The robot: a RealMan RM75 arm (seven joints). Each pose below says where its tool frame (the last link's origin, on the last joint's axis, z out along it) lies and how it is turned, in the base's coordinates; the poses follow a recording.
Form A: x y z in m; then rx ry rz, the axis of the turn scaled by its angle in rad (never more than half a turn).
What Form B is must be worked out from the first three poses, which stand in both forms.
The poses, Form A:
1: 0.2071 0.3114 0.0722 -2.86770 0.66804 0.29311
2: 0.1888 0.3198 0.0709 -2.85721 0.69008 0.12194
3: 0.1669 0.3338 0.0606 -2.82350 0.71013 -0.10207
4: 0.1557 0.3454 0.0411 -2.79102 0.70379 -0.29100
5: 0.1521 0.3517 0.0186 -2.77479 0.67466 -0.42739
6: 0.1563 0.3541 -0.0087 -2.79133 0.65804 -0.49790
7: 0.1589 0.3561 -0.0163 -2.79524 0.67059 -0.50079
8: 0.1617 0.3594 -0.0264 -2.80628 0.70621 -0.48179
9: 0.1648 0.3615 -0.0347 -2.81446 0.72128 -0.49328
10: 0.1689 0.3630 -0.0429 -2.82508 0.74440 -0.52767
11: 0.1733 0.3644 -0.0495 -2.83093 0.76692 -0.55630
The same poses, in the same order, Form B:
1: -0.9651 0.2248 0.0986 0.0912 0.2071 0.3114 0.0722
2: -0.9664 0.2334 0.0412 0.0997 0.1888 0.3198 0.0709
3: -0.9629 0.2422 -0.0348 0.1139 0.1669 0.3338 0.0606
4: -0.9573 0.2414 -0.0998 0.1239 0.1557 0.3454 0.0411
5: -0.9532 0.2318 -0.1468 0.1267 0.1521 0.3517 0.0186
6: -0.9526 0.2246 -0.1699 0.1152 0.1563 0.3541 -0.0087
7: -0.9520 0.2284 -0.1706 0.1116 0.1589 0.3561 -0.0163
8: -0.9514 0.2394 -0.1633 0.1038 0.1617 0.3594 -0.0264
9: -0.9505 0.2436 -0.1666 0.0971 0.1648 0.3615 -0.0347
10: -0.9480 0.2498 -0.1771 0.0863 0.1689 0.3630 -0.0429
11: -0.9454 0.2561 -0.1858 0.0781 0.1733 0.3644 -0.0495
